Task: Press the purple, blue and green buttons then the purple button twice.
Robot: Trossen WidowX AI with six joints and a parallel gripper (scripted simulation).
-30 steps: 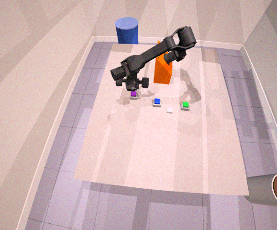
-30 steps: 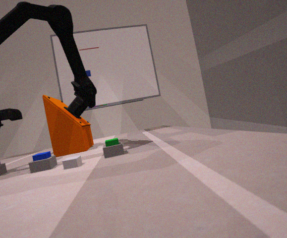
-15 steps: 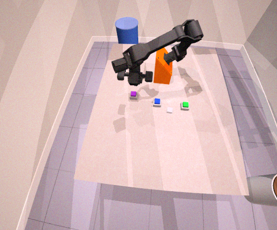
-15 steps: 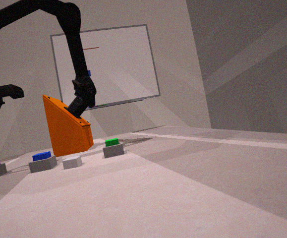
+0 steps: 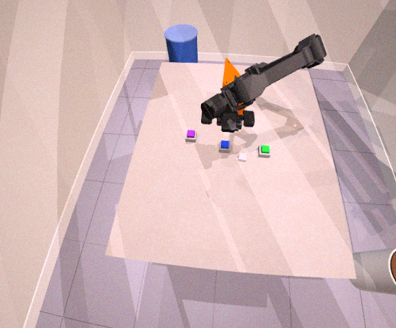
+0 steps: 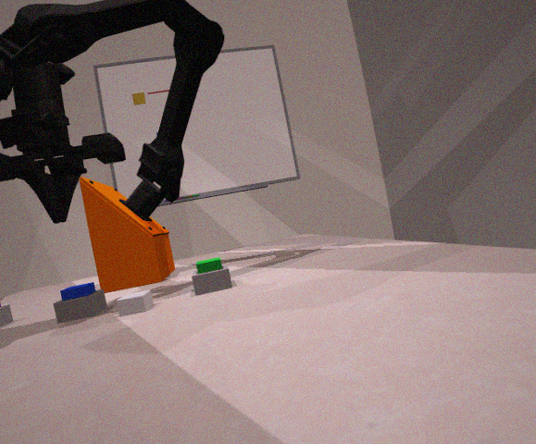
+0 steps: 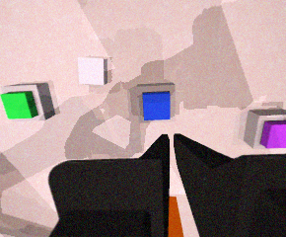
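Right now my gripper tip is 10 mm to the right of the blue button and 90 mm above it. Round my gripper tip: green button: 10 mm behind, 180 mm to the left, 90 mm below; then purple button: 30 mm behind, 150 mm to the right, 90 mm below; then small white block: 40 mm ahead, 90 mm to the left, 120 mm below.
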